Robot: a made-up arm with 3 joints. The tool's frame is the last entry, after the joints. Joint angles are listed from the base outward.
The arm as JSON. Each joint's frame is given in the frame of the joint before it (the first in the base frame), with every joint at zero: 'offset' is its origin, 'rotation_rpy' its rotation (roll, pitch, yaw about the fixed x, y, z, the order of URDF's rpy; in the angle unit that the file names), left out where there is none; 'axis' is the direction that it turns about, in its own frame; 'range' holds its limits. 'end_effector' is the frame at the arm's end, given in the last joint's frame.
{
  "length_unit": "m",
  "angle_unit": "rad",
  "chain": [
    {
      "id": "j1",
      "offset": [
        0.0,
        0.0,
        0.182
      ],
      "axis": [
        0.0,
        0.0,
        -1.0
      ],
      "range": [
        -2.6,
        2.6
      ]
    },
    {
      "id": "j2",
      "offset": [
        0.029,
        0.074,
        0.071
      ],
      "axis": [
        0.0,
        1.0,
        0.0
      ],
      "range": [
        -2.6,
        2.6
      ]
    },
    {
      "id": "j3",
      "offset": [
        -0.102,
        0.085,
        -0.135
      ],
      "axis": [
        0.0,
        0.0,
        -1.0
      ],
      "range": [
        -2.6,
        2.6
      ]
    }
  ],
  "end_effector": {
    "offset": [
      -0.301,
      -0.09,
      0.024
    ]
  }
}
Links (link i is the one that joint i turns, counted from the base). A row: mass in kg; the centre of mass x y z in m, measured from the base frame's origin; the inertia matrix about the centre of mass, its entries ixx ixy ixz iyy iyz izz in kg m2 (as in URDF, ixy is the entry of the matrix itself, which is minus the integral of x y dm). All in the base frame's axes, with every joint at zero. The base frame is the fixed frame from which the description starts. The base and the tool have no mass.
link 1: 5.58; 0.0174 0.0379 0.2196; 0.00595 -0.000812 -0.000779 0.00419 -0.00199 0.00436
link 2: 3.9; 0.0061 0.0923 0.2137; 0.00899 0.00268 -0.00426 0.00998 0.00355 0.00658
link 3: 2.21; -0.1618 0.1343 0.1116; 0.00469 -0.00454 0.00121 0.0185 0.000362 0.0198
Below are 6 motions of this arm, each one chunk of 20 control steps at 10 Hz.
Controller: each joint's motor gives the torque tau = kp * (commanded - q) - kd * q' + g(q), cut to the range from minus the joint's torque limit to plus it. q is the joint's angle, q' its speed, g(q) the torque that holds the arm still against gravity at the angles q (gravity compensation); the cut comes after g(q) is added. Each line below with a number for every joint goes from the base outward.
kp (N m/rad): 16 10 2
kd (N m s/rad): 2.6 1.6 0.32
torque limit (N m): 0.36 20 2.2
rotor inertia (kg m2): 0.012 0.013 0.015
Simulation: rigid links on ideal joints. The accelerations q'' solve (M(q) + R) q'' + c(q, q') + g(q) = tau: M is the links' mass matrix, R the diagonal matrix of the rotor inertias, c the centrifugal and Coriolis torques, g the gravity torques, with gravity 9.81 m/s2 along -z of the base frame. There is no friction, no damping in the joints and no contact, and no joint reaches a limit. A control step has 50 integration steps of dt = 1/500 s. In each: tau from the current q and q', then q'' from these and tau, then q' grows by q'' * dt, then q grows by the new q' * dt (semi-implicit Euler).
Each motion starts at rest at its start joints. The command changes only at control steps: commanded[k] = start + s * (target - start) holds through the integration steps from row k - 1 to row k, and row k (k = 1, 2, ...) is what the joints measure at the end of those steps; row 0 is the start. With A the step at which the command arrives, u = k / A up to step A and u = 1 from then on. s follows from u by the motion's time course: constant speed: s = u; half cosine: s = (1 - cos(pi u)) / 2; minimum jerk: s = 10 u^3 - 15 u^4 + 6 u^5; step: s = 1 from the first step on.
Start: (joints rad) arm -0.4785 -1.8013 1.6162
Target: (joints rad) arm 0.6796 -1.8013 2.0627
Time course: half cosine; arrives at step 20
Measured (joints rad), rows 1 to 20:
1: -0.4770 -1.8007 1.6174
2: -0.4703 -1.7989 1.6219
3: -0.4554 -1.7968 1.6308
4: -0.4306 -1.7953 1.6441
5: -0.3951 -1.7944 1.6621
6: -0.3486 -1.7943 1.6845
7: -0.2910 -1.7947 1.7110
8: -0.2225 -1.7954 1.7409
9: -0.1430 -1.7964 1.7733
10: -0.0529 -1.7975 1.8072
11: 0.0465 -1.7991 1.8411
12: 0.1510 -1.8015 1.8737
13: 0.2552 -1.8040 1.9042
14: 0.3544 -1.8061 1.9330
15: 0.4451 -1.8073 1.9602
16: 0.5252 -1.8077 1.9857
17: 0.5945 -1.8075 2.0091
18: 0.6527 -1.8072 2.0294
19: 0.6998 -1.8069 2.0457
20: 0.7357 -1.8066 2.0571

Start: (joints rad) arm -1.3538 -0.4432 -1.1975
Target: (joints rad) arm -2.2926 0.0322 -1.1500
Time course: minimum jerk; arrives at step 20
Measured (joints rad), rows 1 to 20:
1: -1.3542 -0.4431 -1.1975
2: -1.3570 -0.4424 -1.1975
3: -1.3654 -0.4394 -1.1977
4: -1.3827 -0.4323 -1.1981
5: -1.4106 -0.4192 -1.1983
6: -1.4502 -0.3994 -1.1978
7: -1.5020 -0.3726 -1.1959
8: -1.5653 -0.3394 -1.1922
9: -1.6385 -0.3007 -1.1868
10: -1.7195 -0.2578 -1.1800
11: -1.8050 -0.2125 -1.1722
12: -1.8917 -0.1667 -1.1641
13: -1.9759 -0.1223 -1.1565
14: -2.0543 -0.0813 -1.1500
15: -2.1236 -0.0452 -1.1453
16: -2.1812 -0.0153 -1.1424
17: -2.2259 0.0075 -1.1413
18: -2.2576 0.0232 -1.1416
19: -2.2772 0.0322 -1.1429
20: -2.2872 0.0359 -1.1446

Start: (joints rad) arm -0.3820 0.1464 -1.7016
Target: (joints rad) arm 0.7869 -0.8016 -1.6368
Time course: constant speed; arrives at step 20
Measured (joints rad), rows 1 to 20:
1: -0.3696 0.1340 -1.6969
2: -0.3338 0.1044 -1.6889
3: -0.2804 0.0628 -1.6824
4: -0.2201 0.0149 -1.6793
5: -0.1591 -0.0350 -1.6796
6: -0.0991 -0.0845 -1.6815
7: -0.0400 -0.1332 -1.6831
8: 0.0186 -0.1813 -1.6832
9: 0.0770 -0.2289 -1.6815
10: 0.1354 -0.2763 -1.6784
11: 0.1937 -0.3237 -1.6745
12: 0.2520 -0.3710 -1.6703
13: 0.3104 -0.4184 -1.6663
14: 0.3688 -0.4658 -1.6625
15: 0.4271 -0.5133 -1.6591
16: 0.4855 -0.5608 -1.6559
17: 0.5439 -0.6083 -1.6529
18: 0.6022 -0.6559 -1.6499
19: 0.6606 -0.7034 -1.6468
20: 0.7190 -0.7509 -1.6437

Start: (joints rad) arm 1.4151 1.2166 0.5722
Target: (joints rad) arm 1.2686 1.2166 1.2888
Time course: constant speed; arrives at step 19
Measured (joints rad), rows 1 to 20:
1: 1.4121 1.2176 0.5799
2: 1.4061 1.2186 0.5998
3: 1.3989 1.2190 0.6302
4: 1.3914 1.2187 0.6678
5: 1.3841 1.2182 0.7092
6: 1.3769 1.2176 0.7517
7: 1.3697 1.2172 0.7937
8: 1.3624 1.2170 0.8342
9: 1.3549 1.2169 0.8733
10: 1.3472 1.2169 0.9111
11: 1.3394 1.2169 0.9481
12: 1.3316 1.2170 0.9849
13: 1.3238 1.2170 1.0218
14: 1.3160 1.2170 1.0589
15: 1.3082 1.2170 1.0964
16: 1.3005 1.2170 1.1340
17: 1.2928 1.2170 1.1718
18: 1.2851 1.2169 1.2097
19: 1.2775 1.2169 1.2476
20: 1.2724 1.2153 1.2778

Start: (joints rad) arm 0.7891 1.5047 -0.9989
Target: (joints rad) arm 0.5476 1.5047 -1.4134
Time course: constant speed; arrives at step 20
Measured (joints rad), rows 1 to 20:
1: 0.7852 1.5056 -1.0020
2: 0.7769 1.5065 -1.0113
3: 0.7663 1.5069 -1.0270
4: 0.7546 1.5067 -1.0479
5: 0.7424 1.5060 -1.0716
6: 0.7302 1.5053 -1.0962
7: 0.7181 1.5048 -1.1203
8: 0.7059 1.5044 -1.1433
9: 0.6938 1.5043 -1.1650
10: 0.6818 1.5043 -1.1857
11: 0.6697 1.5044 -1.2058
12: 0.6576 1.5045 -1.2258
13: 0.6456 1.5046 -1.2459
14: 0.6335 1.5046 -1.2662
15: 0.6214 1.5047 -1.2867
16: 0.6094 1.5047 -1.3075
17: 0.5973 1.5047 -1.3283
18: 0.5852 1.5046 -1.3491
19: 0.5731 1.5046 -1.3700
20: 0.5611 1.5046 -1.3908

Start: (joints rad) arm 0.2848 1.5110 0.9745
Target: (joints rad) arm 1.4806 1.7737 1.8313
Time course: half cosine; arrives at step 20
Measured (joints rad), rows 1 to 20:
1: 0.2867 1.5106 0.9747
2: 0.2947 1.5101 0.9768
3: 0.3117 1.5115 0.9849
4: 0.3391 1.5163 1.0029
5: 0.3782 1.5247 1.0326
6: 0.4297 1.5363 1.0743
7: 0.4938 1.5506 1.1270
8: 0.5701 1.5671 1.1892
9: 0.6570 1.5857 1.2586
10: 0.7521 1.6065 1.3325
11: 0.8517 1.6290 1.4077
12: 0.9526 1.6522 1.4810
13: 1.0516 1.6754 1.5495
14: 1.1457 1.6976 1.6117
15: 1.2319 1.7183 1.6666
16: 1.3079 1.7368 1.7137
17: 1.3722 1.7525 1.7530
18: 1.4235 1.7652 1.7844
19: 1.4610 1.7745 1.8076
20: 1.4847 1.7802 1.8223

